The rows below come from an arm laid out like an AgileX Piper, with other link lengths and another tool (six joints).
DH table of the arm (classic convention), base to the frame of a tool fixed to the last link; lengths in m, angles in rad. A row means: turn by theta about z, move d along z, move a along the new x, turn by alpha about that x. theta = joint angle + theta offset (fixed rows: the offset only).
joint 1: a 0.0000  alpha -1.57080  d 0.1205  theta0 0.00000
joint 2: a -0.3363  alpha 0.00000  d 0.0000  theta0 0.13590
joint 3: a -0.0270  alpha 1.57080  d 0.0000  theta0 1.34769
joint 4: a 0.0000  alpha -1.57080  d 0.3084  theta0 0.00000
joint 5: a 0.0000  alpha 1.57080  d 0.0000  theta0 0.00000
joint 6: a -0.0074  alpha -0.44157  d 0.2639  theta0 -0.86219
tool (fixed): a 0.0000  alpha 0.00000  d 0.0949  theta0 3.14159
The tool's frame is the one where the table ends.
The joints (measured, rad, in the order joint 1, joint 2, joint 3, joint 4, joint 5, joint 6), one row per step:
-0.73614, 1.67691, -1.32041, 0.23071, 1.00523, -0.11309
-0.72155, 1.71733, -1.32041, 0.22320, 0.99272, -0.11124
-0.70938, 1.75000, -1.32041, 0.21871, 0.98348, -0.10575
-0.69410, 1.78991, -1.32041, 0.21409, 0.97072, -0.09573
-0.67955, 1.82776, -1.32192, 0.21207, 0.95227, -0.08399
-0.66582, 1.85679, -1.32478, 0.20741, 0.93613, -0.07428
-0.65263, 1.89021, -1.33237, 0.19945, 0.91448, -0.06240
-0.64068, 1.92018, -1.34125, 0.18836, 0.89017, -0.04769
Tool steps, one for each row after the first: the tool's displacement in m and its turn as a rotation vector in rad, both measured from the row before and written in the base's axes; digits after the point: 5 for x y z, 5 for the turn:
0.00273, 0.00310, -0.01861, 0.01346, 0.02630, 0.01230
0.00217, 0.00359, -0.01499, 0.01355, 0.02089, 0.00648
0.00288, 0.00481, -0.01823, 0.01664, 0.02421, 0.00478
0.00484, 0.00353, -0.01644, 0.01223, 0.01628, 0.00046
0.00442, 0.00253, -0.01237, 0.00461, 0.01170, 0.00326
0.00603, -0.00030, -0.01311, -0.00134, 0.00932, 0.00129
0.00666, -0.00242, -0.01136, -0.00763, 0.00509, -0.00133

